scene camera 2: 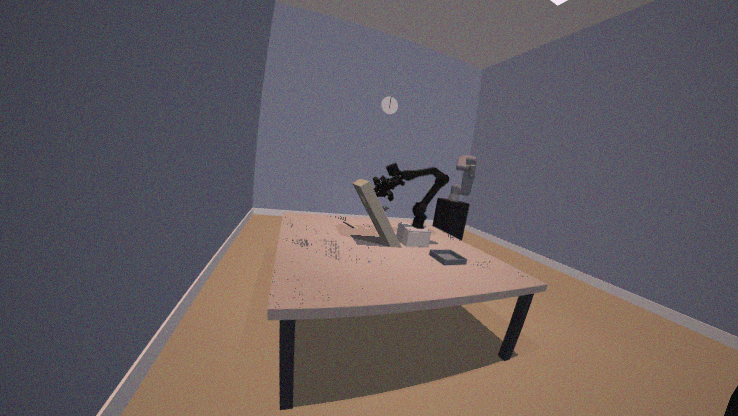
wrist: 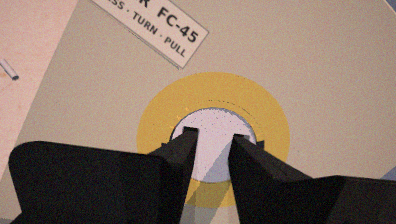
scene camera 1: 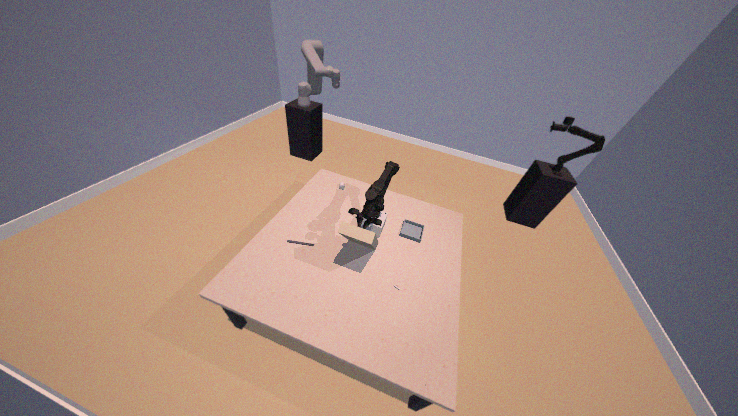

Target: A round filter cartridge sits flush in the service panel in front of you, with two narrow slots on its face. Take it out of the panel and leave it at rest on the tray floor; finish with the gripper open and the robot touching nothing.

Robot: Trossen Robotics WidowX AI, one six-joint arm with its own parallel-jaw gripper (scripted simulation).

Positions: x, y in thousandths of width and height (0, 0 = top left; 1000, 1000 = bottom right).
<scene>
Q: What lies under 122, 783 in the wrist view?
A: My gripper.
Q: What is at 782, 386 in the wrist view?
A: A service panel.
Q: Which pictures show the round filter cartridge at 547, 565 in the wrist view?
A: The wrist view only.
</scene>
